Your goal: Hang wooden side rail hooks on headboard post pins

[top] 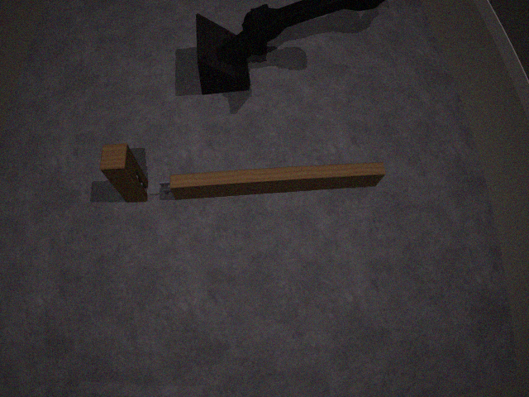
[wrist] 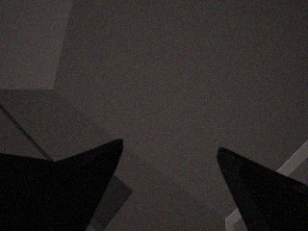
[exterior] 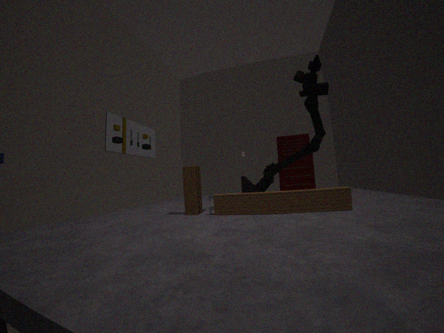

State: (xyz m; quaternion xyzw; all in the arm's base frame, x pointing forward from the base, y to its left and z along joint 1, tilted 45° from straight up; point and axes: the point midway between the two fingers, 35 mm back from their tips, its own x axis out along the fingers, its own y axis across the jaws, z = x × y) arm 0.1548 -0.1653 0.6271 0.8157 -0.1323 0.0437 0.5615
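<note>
Right now the headboard post is 550 mm to the right of my gripper tip, 550 mm below it and 170 mm ahead of it.
</note>
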